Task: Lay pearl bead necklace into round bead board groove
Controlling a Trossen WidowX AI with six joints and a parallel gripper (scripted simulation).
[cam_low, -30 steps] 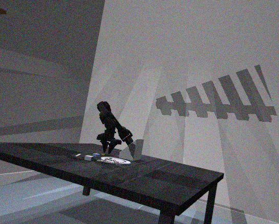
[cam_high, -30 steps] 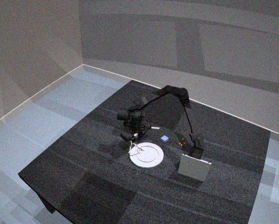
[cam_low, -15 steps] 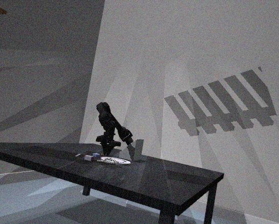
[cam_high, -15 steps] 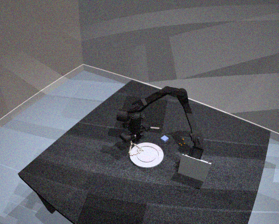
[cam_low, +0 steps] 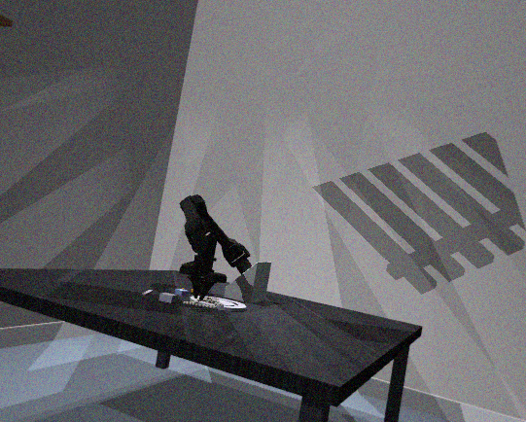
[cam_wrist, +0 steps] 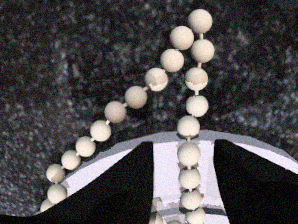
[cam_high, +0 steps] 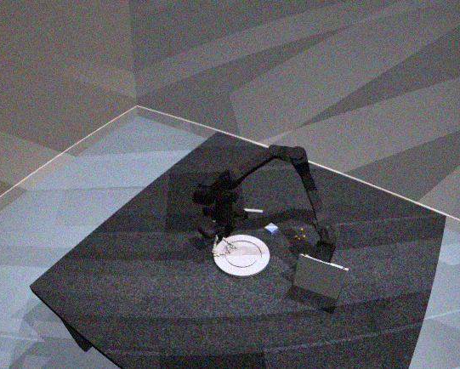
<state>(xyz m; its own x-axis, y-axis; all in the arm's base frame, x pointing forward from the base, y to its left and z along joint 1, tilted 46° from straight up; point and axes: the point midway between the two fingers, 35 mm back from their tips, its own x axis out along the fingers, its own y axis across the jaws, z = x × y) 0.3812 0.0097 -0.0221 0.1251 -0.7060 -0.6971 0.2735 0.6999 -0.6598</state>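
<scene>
My gripper tip is now 10 cm past the round white bead board, 2 cm to the right of it and 1 cm above it. From my gripper tip the other things lie so: small white block 7 cm ahead, 7 cm to the right, 1 cm below; then small blue cube 12 cm behind, 15 cm to the right, 1 cm below; then thin white stick 2 cm ahead, 20 cm to the right, 2 cm below.
</scene>
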